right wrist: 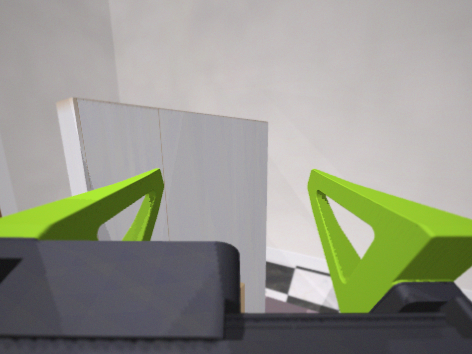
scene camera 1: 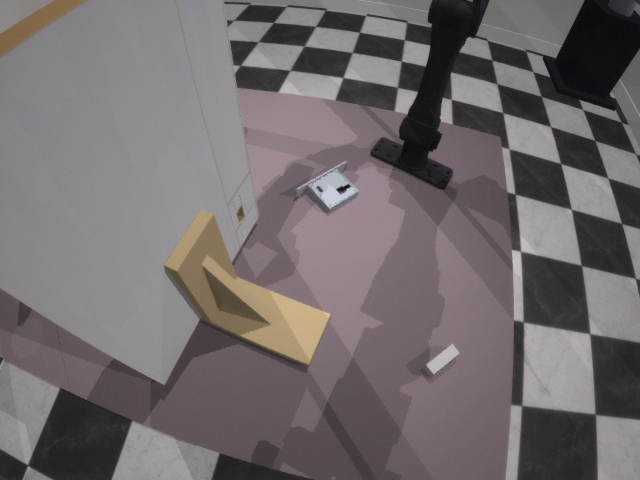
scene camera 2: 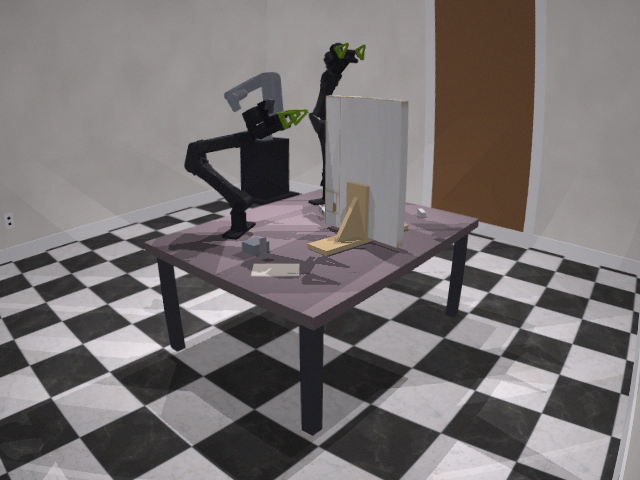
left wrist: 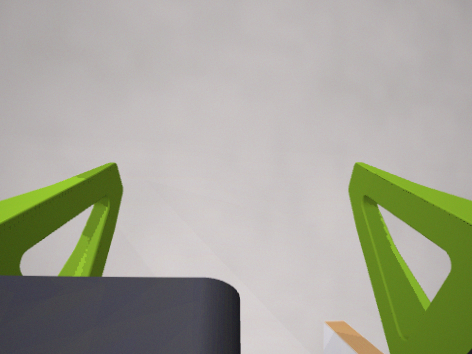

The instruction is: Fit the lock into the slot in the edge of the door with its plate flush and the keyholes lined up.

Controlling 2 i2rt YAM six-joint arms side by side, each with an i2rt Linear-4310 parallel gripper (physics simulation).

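Frame: origin at the left arm's base, x left, y back, z up, level; centimetres.
Seen in the pictures: left gripper, fingertip midpoint: (scene camera 2: 356,44) (left wrist: 235,175); right gripper, fingertip midpoint: (right wrist: 235,177) (scene camera 2: 304,111); left arm's base, link origin: (scene camera 1: 411,163); right arm's base, link origin: (scene camera 2: 239,230).
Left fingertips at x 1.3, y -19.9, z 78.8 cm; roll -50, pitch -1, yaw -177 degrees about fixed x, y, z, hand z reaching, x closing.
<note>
Offsets run from my left fingertips to a thing's top centre. "spot": to the spot under its first point.
The pale lock @(dx -12.6, dy +1.2, dz -76.2 cm) (scene camera 1: 333,190) lies on the table, its long plate along one side and a dark keyhole facing up; in scene camera 2 it is mostly hidden behind the door. The tall grey-white door @(dx -19.8, dy -32.5, dz -24.1 cm) (scene camera 1: 113,155) (scene camera 2: 379,155) (right wrist: 215,175) stands upright. A small rectangular opening @(spot: dx -21.2, dy -18.3, dz -70.5 cm) (scene camera 1: 239,213) (scene camera 2: 333,207) shows low in its face; the edge slot cannot be made out. My left gripper (scene camera 2: 352,51) (left wrist: 235,175) is open and empty, high above the door's top. My right gripper (scene camera 2: 302,114) (right wrist: 235,177) is open and empty, raised beside the door at the picture's left.
Wooden brackets (scene camera 1: 289,320) (scene camera 2: 325,245) support the door at its foot. A small white block @(dx +23.4, dy -20.6, dz -76.6 cm) (scene camera 1: 442,360) (scene camera 2: 421,212) lies on the table. A grey block with an upright plate @(dx -60.6, dy -24.6, dz -75.2 cm) (scene camera 2: 253,246) and a pale flat piece @(dx -62.2, dy -43.8, dz -78.7 cm) (scene camera 2: 275,270) lie on the near side in scene camera 2.
</note>
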